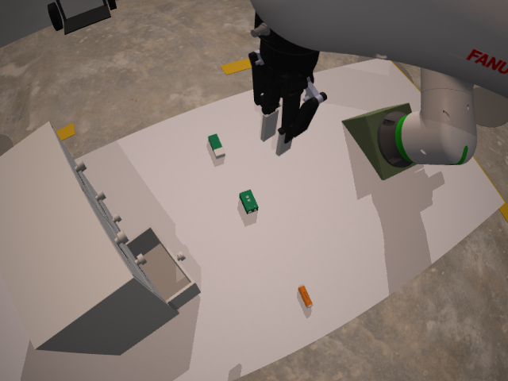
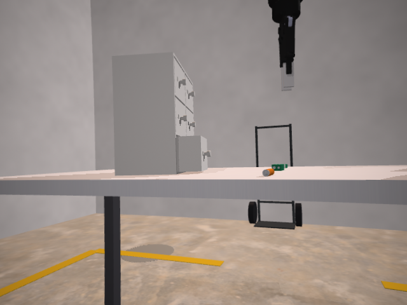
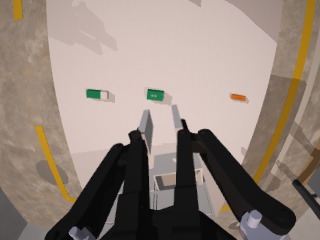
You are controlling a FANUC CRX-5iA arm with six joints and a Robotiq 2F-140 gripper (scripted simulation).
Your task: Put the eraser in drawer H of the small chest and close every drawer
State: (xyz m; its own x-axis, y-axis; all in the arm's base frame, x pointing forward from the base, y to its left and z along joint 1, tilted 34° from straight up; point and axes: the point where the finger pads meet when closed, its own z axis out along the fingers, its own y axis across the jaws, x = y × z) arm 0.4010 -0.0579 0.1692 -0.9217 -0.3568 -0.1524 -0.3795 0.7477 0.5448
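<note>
The eraser is 70 mm ahead of my hand, 170 mm to the right of it and 260 mm below it. Round my hand: orange cylinder: 10 mm behind, 230 mm to the left, 250 mm below; drawer H: 290 mm ahead, 120 mm to the left, 230 mm below.
</note>
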